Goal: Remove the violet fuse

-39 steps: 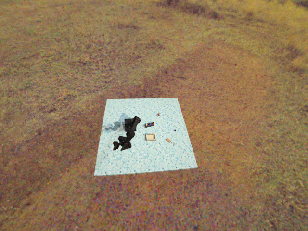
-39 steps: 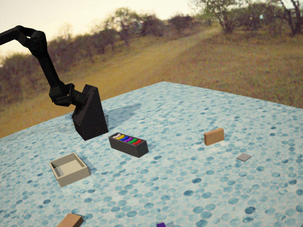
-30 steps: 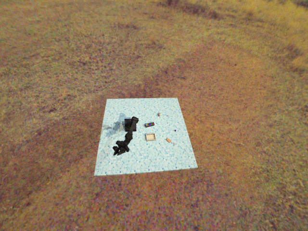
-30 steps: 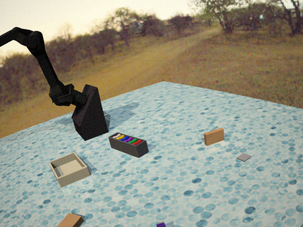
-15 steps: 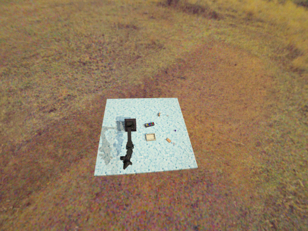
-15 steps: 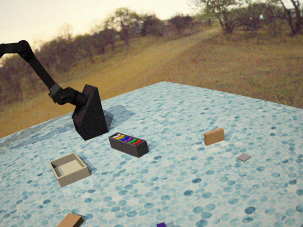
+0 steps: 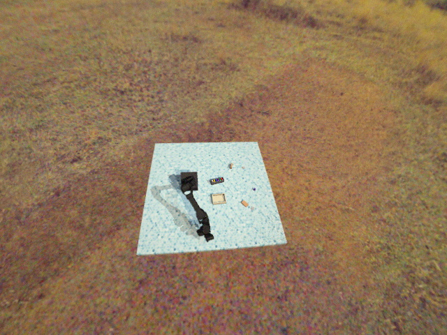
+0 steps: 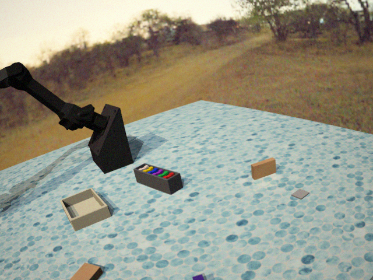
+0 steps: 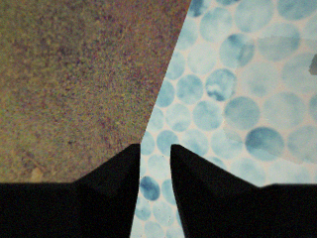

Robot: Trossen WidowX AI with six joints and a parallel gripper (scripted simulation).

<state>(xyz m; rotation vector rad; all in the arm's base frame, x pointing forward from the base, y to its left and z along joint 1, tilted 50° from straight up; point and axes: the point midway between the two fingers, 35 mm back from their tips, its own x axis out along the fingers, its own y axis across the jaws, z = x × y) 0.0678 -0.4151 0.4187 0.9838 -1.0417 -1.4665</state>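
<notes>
Now: gripper tip 620 mm to the right of the violet fuse, 210 mm short of it and 50 mm above it. The rest, counted from my gripper tip: tan tray (410 mm to the left, 180 mm ahead, 70 mm below); then yellow fuse (620 mm to the left, 170 mm ahead, 50 mm below); then white fuse (610 mm to the left, 150 mm ahead, 50 mm below).
</notes>
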